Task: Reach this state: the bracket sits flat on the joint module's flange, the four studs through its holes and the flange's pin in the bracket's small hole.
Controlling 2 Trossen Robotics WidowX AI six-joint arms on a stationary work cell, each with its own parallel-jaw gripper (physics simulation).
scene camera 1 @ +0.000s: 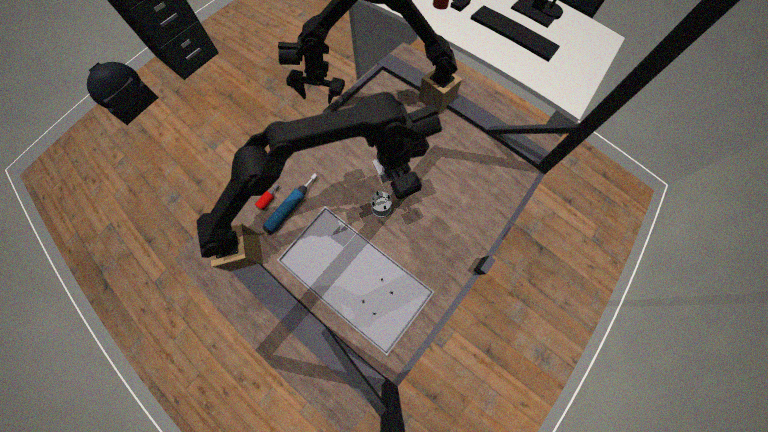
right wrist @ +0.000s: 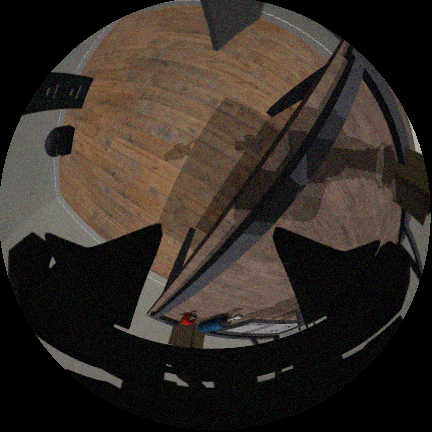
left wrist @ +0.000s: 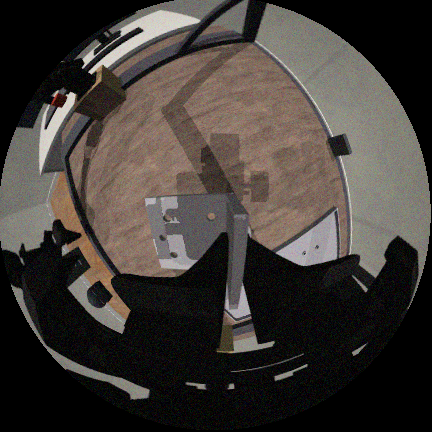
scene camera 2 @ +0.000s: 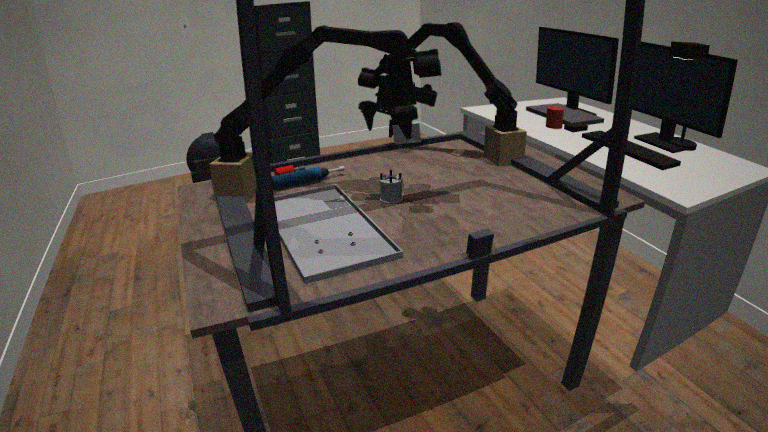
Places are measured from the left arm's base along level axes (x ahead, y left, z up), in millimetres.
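Where they show: left gripper, fingertip midpoint: (scene camera 1: pixel 395 174) (left wrist: pixel 230 236) (scene camera 2: pixel 408 138); right gripper, fingertip midpoint: (scene camera 1: pixel 317 101) (right wrist: pixel 219 231) (left wrist: pixel 79 245) (scene camera 2: pixel 380 133); left arm's base, origin of the base link: (scene camera 1: pixel 226 244) (scene camera 2: pixel 232 158); right arm's base, origin of the base link: (scene camera 1: pixel 442 78) (left wrist: pixel 86 85) (scene camera 2: pixel 505 128).
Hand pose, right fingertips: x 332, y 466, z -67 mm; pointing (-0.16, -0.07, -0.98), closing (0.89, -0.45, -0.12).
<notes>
Things, the pixels of their centre, and the offset from my right fingertips. "spot": a spot on its surface instead.
- joint module, body centre: (scene camera 2: pixel 391 186) (scene camera 1: pixel 381 203) (right wrist: pixel 304 317) dy -439, dx +116, dz -12 mm
- grey L-shaped bracket, body centre: (left wrist: pixel 186 248) (scene camera 1: pixel 388 163) (scene camera 2: pixel 406 131) dy -386, dx +153, dz +128 mm
- plate with holes, surface spot: (left wrist: pixel 189 233) spot: dy -386, dx +158, dz +112 mm
- grey tray, body centre: (scene camera 2: pixel 323 225) (scene camera 1: pixel 353 276) (left wrist: pixel 286 276) (right wrist: pixel 268 328) dy -624, dx -19, dz -41 mm
- blue screwdriver, body centre: (scene camera 2: pixel 307 176) (scene camera 1: pixel 291 202) (right wrist: pixel 216 323) dy -350, dx -155, dz -30 mm
- small red tool, body centre: (scene camera 2: pixel 290 170) (right wrist: pixel 189 318) (scene camera 1: pixel 268 196) dy -304, dx -227, dz -32 mm
- dark block, body centre: (scene camera 2: pixel 480 243) (scene camera 1: pixel 484 265) (left wrist: pixel 340 144) dy -702, dx +355, dz -18 mm
The joint module (scene camera 1: pixel 381 204) is a small grey cylinder with studs standing up from its flange; it stands on the wooden table and also shows in scene camera 2 (scene camera 2: pixel 391 188). My left gripper (scene camera 1: pixel 399 180) is shut on the grey L-shaped bracket (scene camera 1: pixel 380 171) and holds it in the air, apart from the module. In the left wrist view the fingers (left wrist: pixel 238 245) pinch the bracket's upright leg, and the plate with holes (left wrist: pixel 189 233) juts left; the module is not in that view. My right gripper (scene camera 1: pixel 316 86) is open and empty, high beyond the table's far edge, and also shows in its wrist view (right wrist: pixel 217 231).
A grey tray (scene camera 1: pixel 355 279) with a few small screws lies near the module. A blue screwdriver (scene camera 1: pixel 287 207) and a small red tool (scene camera 1: pixel 266 198) lie near the left arm's base. A dark block (scene camera 1: pixel 484 264) sits on the table's edge. Dark frame posts stand around the table.
</notes>
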